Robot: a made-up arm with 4 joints. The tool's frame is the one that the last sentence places.
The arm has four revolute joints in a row. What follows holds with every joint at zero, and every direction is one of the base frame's. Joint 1 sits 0.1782 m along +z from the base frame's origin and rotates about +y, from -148.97 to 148.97 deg. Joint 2 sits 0.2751 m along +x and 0.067 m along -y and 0.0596 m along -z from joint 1 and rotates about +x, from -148.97 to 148.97 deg. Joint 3 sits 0.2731 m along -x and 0.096 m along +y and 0.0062 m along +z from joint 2 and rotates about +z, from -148.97 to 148.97 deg. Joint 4 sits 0.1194 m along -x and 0.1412 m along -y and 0.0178 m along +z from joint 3 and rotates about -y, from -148.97 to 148.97 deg. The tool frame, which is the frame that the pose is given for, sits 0.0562 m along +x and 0.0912 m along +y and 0.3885 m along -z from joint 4; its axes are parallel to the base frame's.
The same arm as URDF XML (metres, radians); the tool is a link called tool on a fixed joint. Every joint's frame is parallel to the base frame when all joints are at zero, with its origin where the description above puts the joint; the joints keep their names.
<robot name="arm">
<joint name="tool_joint" type="fixed"><parent link="link4"/><child link="tool"/><origin xyz="0.0562 0.0912 -0.3885" rpy="0 0 0"/></joint>
<joint name="joint 4" type="revolute"><parent link="link3"/><child link="link4"/><origin xyz="-0.1194 -0.1412 0.0178" rpy="0 0 0"/><axis xyz="0 -1 0"/><limit lower="-2.6" upper="2.6"/></joint>
<joint name="joint 3" type="revolute"><parent link="link2"/><child link="link3"/><origin xyz="-0.2731 0.096 0.0062" rpy="0 0 0"/><axis xyz="0 0 1"/><limit lower="-2.6" upper="2.6"/></joint>
<joint name="joint 2" type="revolute"><parent link="link1"/><child link="link2"/><origin xyz="0.2751 -0.067 -0.0596" rpy="0 0 0"/><axis xyz="1 0 0"/><limit lower="-2.6" upper="2.6"/></joint>
<joint name="joint 1" type="revolute"><parent link="base"/><child link="link1"/><origin xyz="0 0 0.1782" rpy="0 0 0"/><axis xyz="0 1 0"/><limit lower="-2.6" upper="2.6"/></joint>
<link name="base"/>
<link name="link1"/>
<link name="link2"/>
<link name="link3"/>
<link name="link4"/>
<link name="tool"/>
</robot>

